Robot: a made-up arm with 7 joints. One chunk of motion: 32 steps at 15 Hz.
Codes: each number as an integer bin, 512 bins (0 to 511) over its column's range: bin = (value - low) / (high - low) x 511, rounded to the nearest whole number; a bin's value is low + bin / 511 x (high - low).
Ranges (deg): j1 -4.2..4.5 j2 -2.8..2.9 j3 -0.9..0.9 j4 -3..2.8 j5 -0.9..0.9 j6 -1.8..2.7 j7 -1.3..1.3
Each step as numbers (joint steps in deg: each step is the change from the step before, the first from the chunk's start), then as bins.
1 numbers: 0.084 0.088 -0.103 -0.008 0.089 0.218 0.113
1 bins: 252 259 226 264 281 229 278
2 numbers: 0.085 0.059 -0.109 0.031 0.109 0.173 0.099
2 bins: 252 256 225 267 286 224 275
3 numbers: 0.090 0.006 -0.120 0.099 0.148 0.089 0.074
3 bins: 252 252 221 273 298 215 270
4 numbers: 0.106 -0.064 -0.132 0.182 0.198 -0.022 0.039
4 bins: 253 245 218 280 312 202 263
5 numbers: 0.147 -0.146 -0.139 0.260 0.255 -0.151 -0.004
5 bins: 255 238 216 287 328 187 255
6 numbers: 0.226 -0.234 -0.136 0.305 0.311 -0.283 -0.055
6 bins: 260 230 217 291 344 172 245
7 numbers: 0.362 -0.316 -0.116 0.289 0.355 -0.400 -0.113
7 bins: 268 223 223 290 356 159 233
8 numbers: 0.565 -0.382 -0.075 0.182 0.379 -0.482 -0.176
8 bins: 280 217 234 280 363 150 221
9 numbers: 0.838 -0.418 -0.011 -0.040 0.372 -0.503 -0.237
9 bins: 296 214 252 261 361 147 209
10 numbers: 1.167 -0.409 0.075 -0.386 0.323 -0.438 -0.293
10 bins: 315 214 277 230 347 155 198
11 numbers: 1.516 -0.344 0.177 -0.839 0.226 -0.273 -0.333
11 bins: 336 220 306 190 320 173 190
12 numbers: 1.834 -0.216 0.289 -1.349 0.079 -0.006 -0.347
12 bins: 354 232 338 145 278 204 187
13 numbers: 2.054 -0.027 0.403 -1.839 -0.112 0.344 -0.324
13 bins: 367 249 370 102 224 243 192
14 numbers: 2.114 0.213 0.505 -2.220 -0.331 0.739 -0.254
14 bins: 371 270 399 69 162 288 206
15 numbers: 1.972 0.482 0.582 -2.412 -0.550 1.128 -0.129
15 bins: 363 294 421 52 99 332 230
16 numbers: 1.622 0.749 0.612 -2.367 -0.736 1.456 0.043
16 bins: 342 318 429 56 47 370 264
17 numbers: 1.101 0.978 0.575 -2.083 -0.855 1.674 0.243
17 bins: 311 339 419 81 13 394 303
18 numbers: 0.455 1.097 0.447 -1.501 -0.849 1.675 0.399
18 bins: 273 349 382 132 14 395 334
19 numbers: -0.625 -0.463 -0.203 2.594 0.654 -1.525 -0.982
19 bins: 210 210 198 493 441 31 62
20 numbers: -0.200 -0.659 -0.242 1.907 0.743 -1.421 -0.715
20 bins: 235 192 187 432 466 43 115
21 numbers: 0.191 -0.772 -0.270 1.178 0.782 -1.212 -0.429
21 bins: 258 182 179 368 478 67 171
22 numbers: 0.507 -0.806 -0.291 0.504 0.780 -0.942 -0.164
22 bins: 276 179 173 309 477 97 223
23 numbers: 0.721 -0.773 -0.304 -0.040 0.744 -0.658 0.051
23 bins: 289 182 169 261 467 130 266
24 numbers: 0.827 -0.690 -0.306 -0.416 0.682 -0.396 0.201
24 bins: 295 189 169 228 449 159 295
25 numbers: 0.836 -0.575 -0.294 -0.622 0.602 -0.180 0.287
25 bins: 296 199 172 210 426 184 312
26 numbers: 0.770 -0.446 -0.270 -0.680 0.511 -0.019 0.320
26 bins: 292 211 179 204 401 202 318
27 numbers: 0.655 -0.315 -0.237 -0.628 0.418 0.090 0.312
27 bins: 285 223 188 209 374 215 317
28 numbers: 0.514 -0.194 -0.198 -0.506 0.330 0.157 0.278
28 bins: 277 234 199 220 349 222 310
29 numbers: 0.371 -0.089 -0.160 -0.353 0.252 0.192 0.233
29 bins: 268 243 210 233 327 226 301
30 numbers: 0.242 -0.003 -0.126 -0.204 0.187 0.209 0.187
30 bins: 261 251 220 246 309 228 292
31 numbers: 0.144 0.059 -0.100 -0.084 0.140 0.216 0.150
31 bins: 255 256 227 257 295 229 285
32 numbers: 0.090 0.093 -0.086 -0.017 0.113 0.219 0.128
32 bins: 252 259 231 263 288 229 281
